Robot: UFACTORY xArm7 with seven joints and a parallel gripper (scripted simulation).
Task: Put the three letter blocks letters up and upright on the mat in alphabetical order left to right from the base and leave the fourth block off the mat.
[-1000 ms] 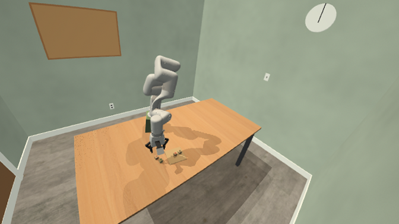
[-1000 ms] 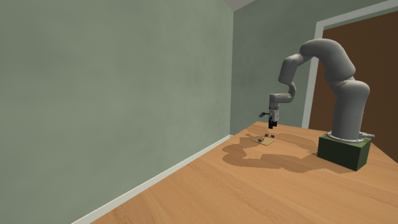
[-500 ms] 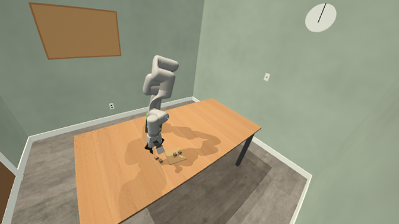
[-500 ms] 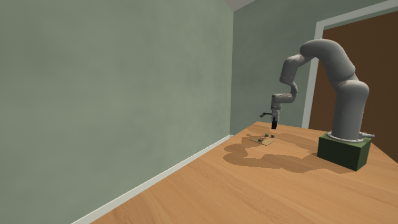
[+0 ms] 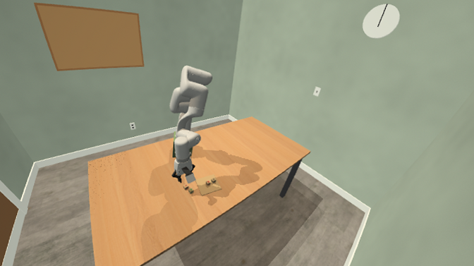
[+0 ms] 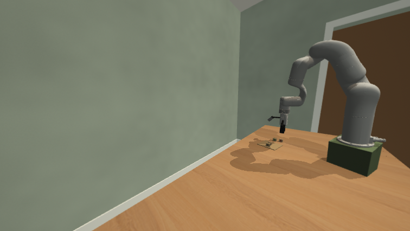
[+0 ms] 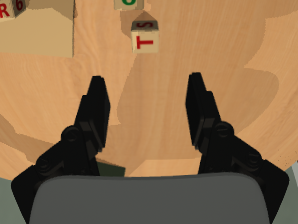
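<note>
Now: hand 9 cm above the green-topped block, 5 cm short of it and 1 cm to the right of it. From my hand the other things lie so: tan mat: 13 cm to the left, 10 cm below, 8 cm ahead.
</note>
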